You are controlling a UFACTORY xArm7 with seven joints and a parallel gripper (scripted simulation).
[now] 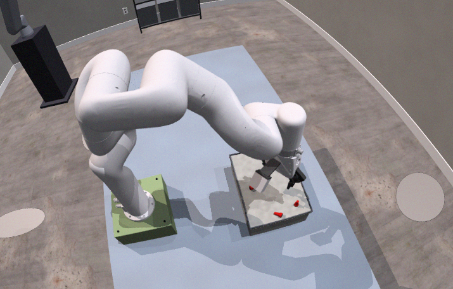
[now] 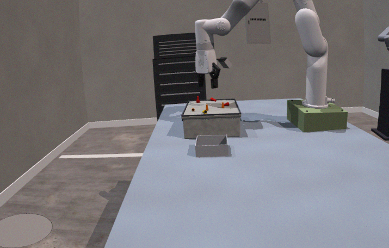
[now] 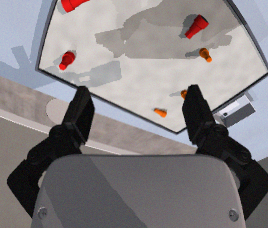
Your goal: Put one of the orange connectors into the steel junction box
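My hand is 15 cm to the right of the yellow connector and 8 cm above it. The rest, counted from my hand: tool case: 11 cm below, 3 cm to the left, 1 cm behind.
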